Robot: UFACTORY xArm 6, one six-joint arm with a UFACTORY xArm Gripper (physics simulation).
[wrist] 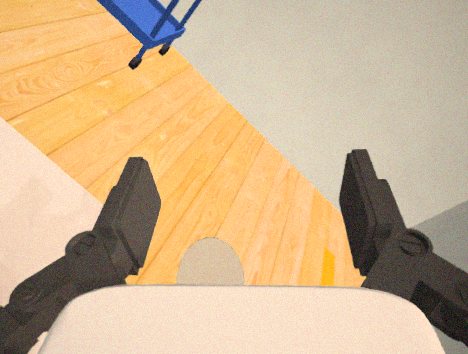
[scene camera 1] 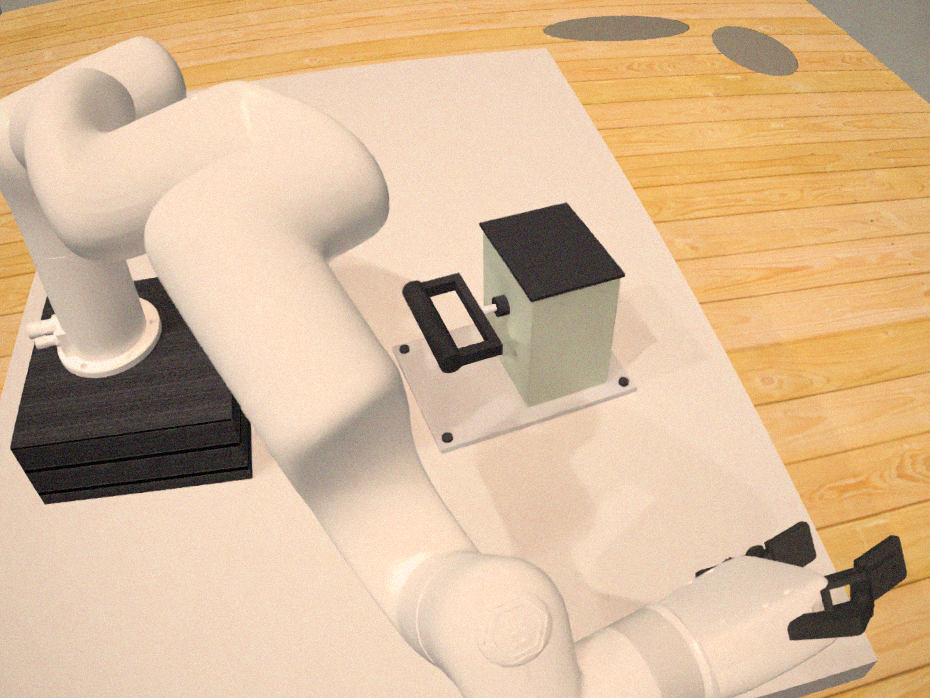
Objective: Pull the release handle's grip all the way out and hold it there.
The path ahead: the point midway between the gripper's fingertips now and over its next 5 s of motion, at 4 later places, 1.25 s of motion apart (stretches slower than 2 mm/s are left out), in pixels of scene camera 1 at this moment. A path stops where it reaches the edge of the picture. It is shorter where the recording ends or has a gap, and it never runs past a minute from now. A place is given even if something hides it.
My gripper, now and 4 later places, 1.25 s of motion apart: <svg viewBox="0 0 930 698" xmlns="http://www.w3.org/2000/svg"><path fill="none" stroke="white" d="M852 546L850 547L845 548L820 538L775 526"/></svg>
